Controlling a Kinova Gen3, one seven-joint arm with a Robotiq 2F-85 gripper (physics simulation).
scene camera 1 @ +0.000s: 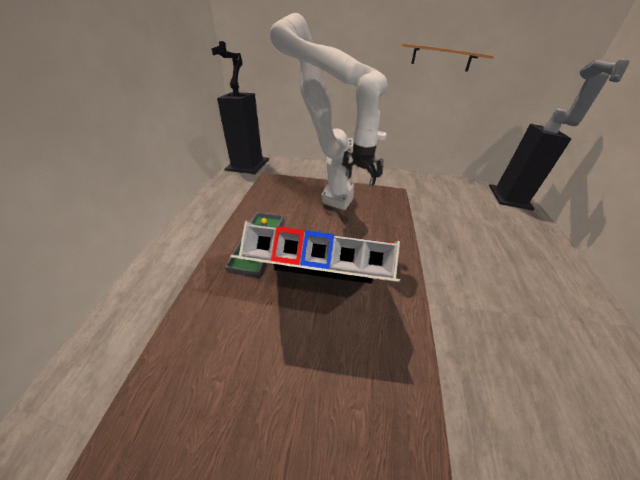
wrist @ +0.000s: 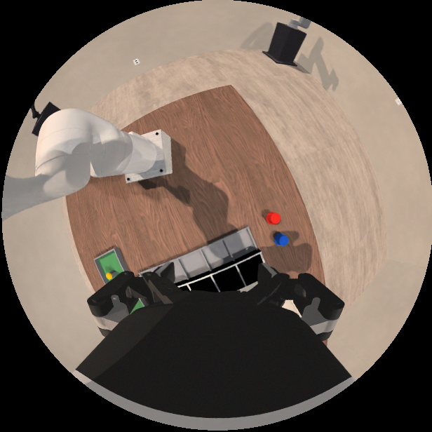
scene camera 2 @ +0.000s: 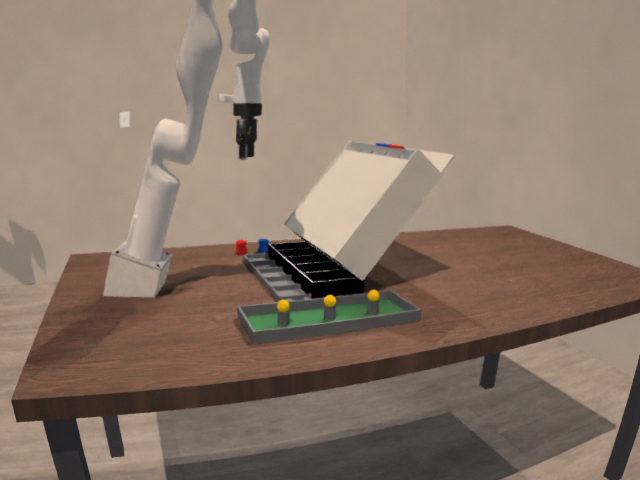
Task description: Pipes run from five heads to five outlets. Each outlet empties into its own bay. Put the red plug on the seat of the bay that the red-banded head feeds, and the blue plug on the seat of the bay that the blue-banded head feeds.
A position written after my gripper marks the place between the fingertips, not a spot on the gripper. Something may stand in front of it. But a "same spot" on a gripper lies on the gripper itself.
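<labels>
My gripper can be seen in scene camera 1 (359, 181), and both scene camera 2 and the wrist view show it as well. On my gripper, (scene camera 2: 247, 149) and (wrist: 263, 271) are the same spot.
</labels>
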